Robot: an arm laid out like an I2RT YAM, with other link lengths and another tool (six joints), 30 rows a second.
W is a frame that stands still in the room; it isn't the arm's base.
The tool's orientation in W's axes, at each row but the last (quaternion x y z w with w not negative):
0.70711, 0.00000, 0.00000, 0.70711
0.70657, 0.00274, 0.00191, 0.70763
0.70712, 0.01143, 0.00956, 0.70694
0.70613, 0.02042, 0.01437, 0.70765
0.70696, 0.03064, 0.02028, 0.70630
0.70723, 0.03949, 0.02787, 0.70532
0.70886, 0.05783, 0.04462, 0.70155
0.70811, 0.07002, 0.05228, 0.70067
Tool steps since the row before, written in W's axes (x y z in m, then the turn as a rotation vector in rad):
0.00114, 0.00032, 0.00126, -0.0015, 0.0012, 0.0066
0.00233, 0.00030, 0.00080, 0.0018, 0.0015, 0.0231
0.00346, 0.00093, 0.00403, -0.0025, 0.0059, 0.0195
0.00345, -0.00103, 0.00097, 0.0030, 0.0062, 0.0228
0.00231, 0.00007, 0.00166, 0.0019, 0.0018, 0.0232
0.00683, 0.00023, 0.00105, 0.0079, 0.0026, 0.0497
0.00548, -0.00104, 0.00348, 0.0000, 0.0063, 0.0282
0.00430, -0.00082, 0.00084, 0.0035, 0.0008, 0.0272
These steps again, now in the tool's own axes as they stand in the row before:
0.00114, 0.00126, -0.00032, -0.0015, 0.0066, -0.0012
0.00233, 0.00080, -0.00028, 0.0018, 0.0231, -0.0015
0.00348, 0.00404, -0.00083, -0.0024, 0.0195, -0.0060
0.00339, 0.00100, 0.00120, 0.0031, 0.0228, -0.0060
0.00228, 0.00169, 0.00009, 0.0017, 0.0232, -0.0017
0.00680, 0.00116, 0.00042, 0.0073, 0.0498, -0.0020
0.00521, 0.00359, 0.00178, 0.0004, 0.0281, -0.0066
0.00407, 0.00096, 0.00154, 0.0029, 0.0273, -0.0005

